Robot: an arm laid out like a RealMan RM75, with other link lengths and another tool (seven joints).
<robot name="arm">
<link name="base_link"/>
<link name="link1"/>
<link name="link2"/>
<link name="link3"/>
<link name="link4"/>
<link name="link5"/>
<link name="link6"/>
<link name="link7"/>
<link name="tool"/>
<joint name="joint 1" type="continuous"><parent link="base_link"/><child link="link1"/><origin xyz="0 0 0.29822"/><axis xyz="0 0 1"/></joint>
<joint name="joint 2" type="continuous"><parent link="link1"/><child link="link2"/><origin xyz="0 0 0" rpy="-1.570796 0 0"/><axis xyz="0 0 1"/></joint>
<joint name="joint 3" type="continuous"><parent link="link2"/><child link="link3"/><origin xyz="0 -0.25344 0" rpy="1.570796 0 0"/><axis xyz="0 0 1"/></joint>
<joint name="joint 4" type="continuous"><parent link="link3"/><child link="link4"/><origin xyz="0 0 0" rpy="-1.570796 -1.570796 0"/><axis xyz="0 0 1"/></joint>
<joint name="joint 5" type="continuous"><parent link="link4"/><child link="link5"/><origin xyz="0.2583 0 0" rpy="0 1.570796 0"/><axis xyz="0 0 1"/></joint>
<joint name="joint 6" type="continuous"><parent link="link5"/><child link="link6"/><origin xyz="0 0 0" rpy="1.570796 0 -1.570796"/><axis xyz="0 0 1"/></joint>
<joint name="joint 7" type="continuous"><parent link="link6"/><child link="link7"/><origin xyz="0 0.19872 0" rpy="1.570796 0 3.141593"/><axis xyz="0 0 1"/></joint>
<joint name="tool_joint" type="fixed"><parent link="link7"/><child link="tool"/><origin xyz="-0.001 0.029 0.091" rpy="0 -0.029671 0.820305"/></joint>
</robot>
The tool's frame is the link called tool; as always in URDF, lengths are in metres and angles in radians. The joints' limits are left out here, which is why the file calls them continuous.
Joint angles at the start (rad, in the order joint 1, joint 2, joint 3, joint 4, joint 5, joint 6, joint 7):
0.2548, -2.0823, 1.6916, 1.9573, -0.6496, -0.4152, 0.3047
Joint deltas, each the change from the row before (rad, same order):
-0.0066, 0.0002, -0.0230, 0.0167, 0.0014, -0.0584, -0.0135
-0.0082, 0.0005, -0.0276, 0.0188, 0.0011, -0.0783, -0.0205
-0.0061, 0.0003, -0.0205, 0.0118, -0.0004, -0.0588, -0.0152
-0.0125, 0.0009, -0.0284, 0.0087, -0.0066, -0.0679, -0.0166
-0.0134, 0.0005, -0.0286, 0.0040, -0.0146, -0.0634, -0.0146
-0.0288, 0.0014, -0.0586, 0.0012, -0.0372, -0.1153, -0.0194
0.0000, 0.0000, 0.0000, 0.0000, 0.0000, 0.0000, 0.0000
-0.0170, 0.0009, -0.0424, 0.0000, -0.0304, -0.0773, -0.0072
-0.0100, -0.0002, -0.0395, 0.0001, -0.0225, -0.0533, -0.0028
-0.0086, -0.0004, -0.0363, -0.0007, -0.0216, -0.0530, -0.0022
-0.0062, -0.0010, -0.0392, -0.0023, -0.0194, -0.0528, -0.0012
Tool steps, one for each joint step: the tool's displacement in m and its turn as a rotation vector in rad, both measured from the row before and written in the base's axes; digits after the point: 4 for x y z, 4 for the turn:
-0.0024, -0.0021, 0.0001, -0.0250, -0.0006, 0.0175
-0.0044, -0.0039, -0.0019, -0.0374, -0.0041, 0.0276
-0.0042, -0.0035, -0.0020, -0.0291, -0.0042, 0.0234
-0.0048, -0.0034, -0.0016, -0.0328, -0.0088, 0.0275
-0.0042, -0.0034, -0.0020, -0.0321, -0.0160, 0.0267
-0.0067, -0.0067, -0.0029, -0.0587, -0.0327, 0.0455
0.0000, 0.0000, 0.0000, 0.0000, 0.0000, 0.0000
-0.0043, -0.0058, -0.0011, -0.0392, -0.0226, 0.0287
-0.0049, -0.0039, 0.0032, -0.0188, -0.0152, 0.0234
-0.0046, -0.0049, 0.0018, -0.0216, -0.0154, 0.0225
-0.0067, -0.0055, 0.0027, -0.0194, -0.0141, 0.0266

